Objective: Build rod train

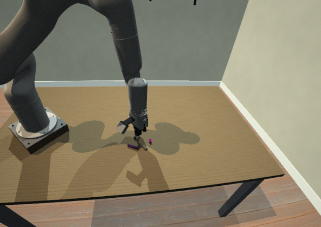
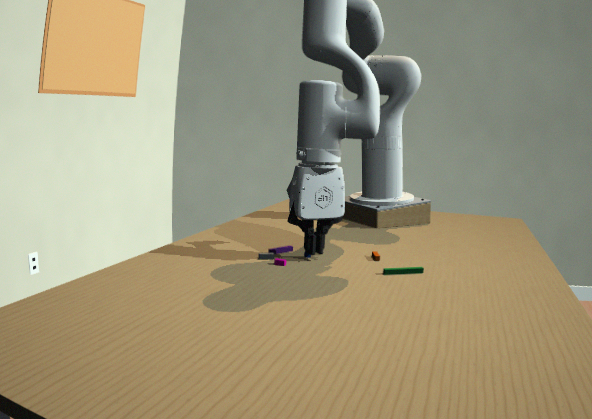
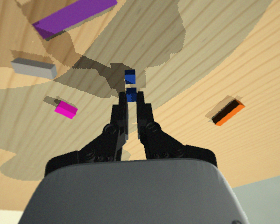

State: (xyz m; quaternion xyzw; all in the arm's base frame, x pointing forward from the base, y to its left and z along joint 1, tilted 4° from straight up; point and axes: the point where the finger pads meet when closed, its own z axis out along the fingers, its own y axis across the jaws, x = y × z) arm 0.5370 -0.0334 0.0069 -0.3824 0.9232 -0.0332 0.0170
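Right now my hand is 30 mm past the purple rod, 80 mm to the left of it and 30 mm above it. Round my hand: grey rod: 30 mm ahead, 90 mm to the right, 30 mm below; orange rod: 70 mm behind, 110 mm to the left, 30 mm below; magenta rod: 70 mm ahead, 40 mm to the right, 30 mm below.
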